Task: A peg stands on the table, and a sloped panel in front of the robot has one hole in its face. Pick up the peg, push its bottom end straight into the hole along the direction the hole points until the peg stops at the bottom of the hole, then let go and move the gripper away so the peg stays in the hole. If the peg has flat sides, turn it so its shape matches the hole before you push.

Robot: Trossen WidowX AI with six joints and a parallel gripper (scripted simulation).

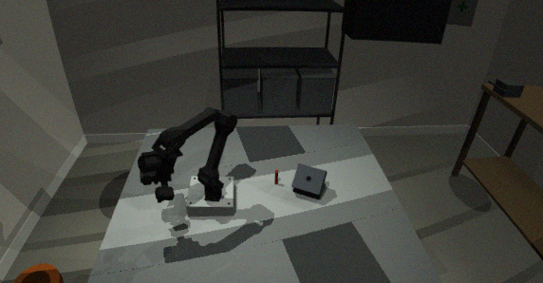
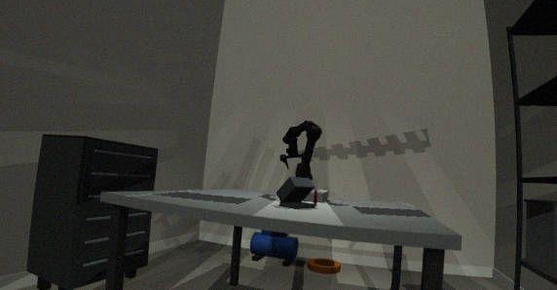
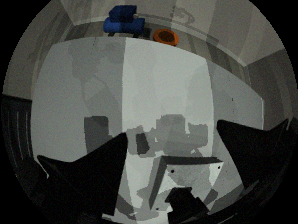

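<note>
The red round peg is 460 mm ahead of my gripper tip, 290 mm to the left of it and 130 mm below it. From my gripper tip the other things lie so: sloped panel 600 mm ahead, 240 mm to the left, 110 mm below.
</note>
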